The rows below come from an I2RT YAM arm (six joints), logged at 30 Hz.
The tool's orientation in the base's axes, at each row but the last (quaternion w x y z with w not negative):
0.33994 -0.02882 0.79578 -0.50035
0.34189 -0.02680 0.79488 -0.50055
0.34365 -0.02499 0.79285 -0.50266
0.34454 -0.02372 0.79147 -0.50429
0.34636 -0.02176 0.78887 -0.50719
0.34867 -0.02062 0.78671 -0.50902
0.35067 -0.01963 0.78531 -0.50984
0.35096 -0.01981 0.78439 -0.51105
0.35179 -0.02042 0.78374 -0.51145
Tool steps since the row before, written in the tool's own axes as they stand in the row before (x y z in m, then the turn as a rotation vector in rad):
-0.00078 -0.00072 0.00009 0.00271 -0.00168 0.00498
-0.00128 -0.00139 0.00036 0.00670 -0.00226 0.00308
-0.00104 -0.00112 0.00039 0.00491 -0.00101 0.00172
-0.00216 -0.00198 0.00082 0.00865 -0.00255 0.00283
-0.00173 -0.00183 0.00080 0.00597 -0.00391 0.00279
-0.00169 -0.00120 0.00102 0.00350 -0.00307 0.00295
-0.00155 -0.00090 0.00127 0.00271 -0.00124 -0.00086
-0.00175 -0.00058 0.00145 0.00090 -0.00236 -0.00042
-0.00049 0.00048 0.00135 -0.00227 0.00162 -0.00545
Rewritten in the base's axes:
0.00044 -0.00013 0.00096 0.00026 -0.00575 -0.00135
0.00077 -0.00048 0.00170 -0.00404 -0.00610 -0.00244
0.00067 -0.00046 0.00135 -0.00307 -0.00373 -0.00217
0.00150 -0.00078 0.00253 -0.00577 -0.00679 -0.00315
0.00119 -0.00085 0.00220 -0.00419 -0.00639 -0.00063
0.00147 -0.00072 0.00163 -0.00196 -0.00515 -0.00005
0.00160 -0.00083 0.00126 -0.00294 -0.00097 -0.00023
0.00196 -0.00074 0.00107 -0.00169 -0.00115 0.00154
0.00130 -0.00064 -0.00044 -0.00088 0.00595 0.00113

